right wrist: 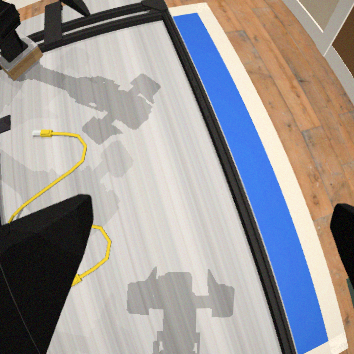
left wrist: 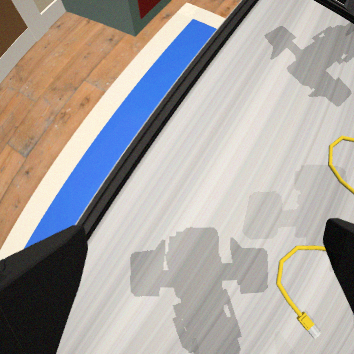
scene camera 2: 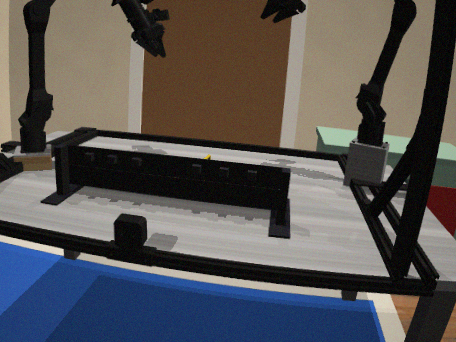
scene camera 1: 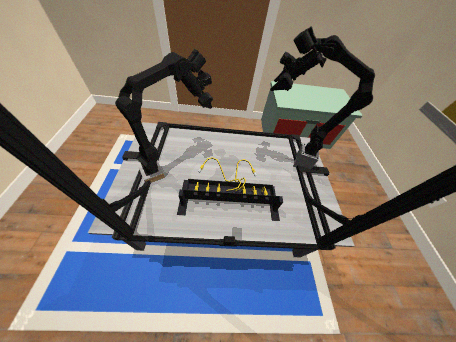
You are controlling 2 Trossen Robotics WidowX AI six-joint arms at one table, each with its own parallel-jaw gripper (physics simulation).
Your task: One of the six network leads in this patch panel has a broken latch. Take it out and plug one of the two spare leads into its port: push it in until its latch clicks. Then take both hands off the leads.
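Where they show: left gripper, between the fingertips: point(left wrist: 209, 236) point(scene camera 2: 160, 56); right gripper, between the fingertips: point(right wrist: 219, 212) point(scene camera 2: 267, 20) point(scene camera 1: 272, 85); left arm's base, origin of its link: point(right wrist: 13, 49) point(scene camera 2: 32, 149) point(scene camera 1: 150, 169); right arm's base, origin of its link: point(scene camera 2: 370, 142) point(scene camera 1: 310, 151).
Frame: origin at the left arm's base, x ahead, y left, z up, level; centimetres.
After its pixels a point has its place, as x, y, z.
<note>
The black patch panel point(scene camera 1: 230, 196) {28.0, -35.0, 2.8} point(scene camera 2: 175, 187) {29.8, -36.4, 0.0} stands on the table. Yellow plugs stand along it in scene camera 1, three at the left point(scene camera 1: 207, 187) {19.8, -26.6, 5.2} and three at the right point(scene camera 1: 255, 191) {39.3, -39.4, 5.2}; which latch is broken cannot be told. Two yellow spare leads arch behind it. The left spare lead's plug point(scene camera 1: 201, 168) {25.2, -8.9, -3.8} point(left wrist: 305, 320) {25.9, -8.0, -3.1} point(right wrist: 46, 133) {26.3, -8.3, -3.3} and the right spare lead's plug point(scene camera 1: 253, 173) {50.5, -26.0, -3.8} point(right wrist: 76, 280) {52.3, -23.9, -3.1} lie free. My left gripper point(scene camera 1: 206, 103) {37.5, 8.1, 24.9} point(scene camera 2: 161, 54) {37.5, 8.1, 24.9} point(left wrist: 209, 236) {37.5, 8.1, 24.9} is open and empty, high above the table. My right gripper point(scene camera 1: 281, 86) {63.6, -8.2, 37.5} point(right wrist: 219, 212) {63.6, -8.2, 37.5} is open and empty, also high above it.
A black frame point(scene camera 1: 225, 131) {54.2, 12.5, -3.7} point(scene camera 2: 215, 143) {57.9, 9.6, -2.9} borders the table, with slanting posts at both sides. A small black block point(scene camera 2: 130, 231) {17.4, -52.7, -0.6} sits on its front rail. A green cabinet point(scene camera 1: 310, 100) stands behind at the right.
</note>
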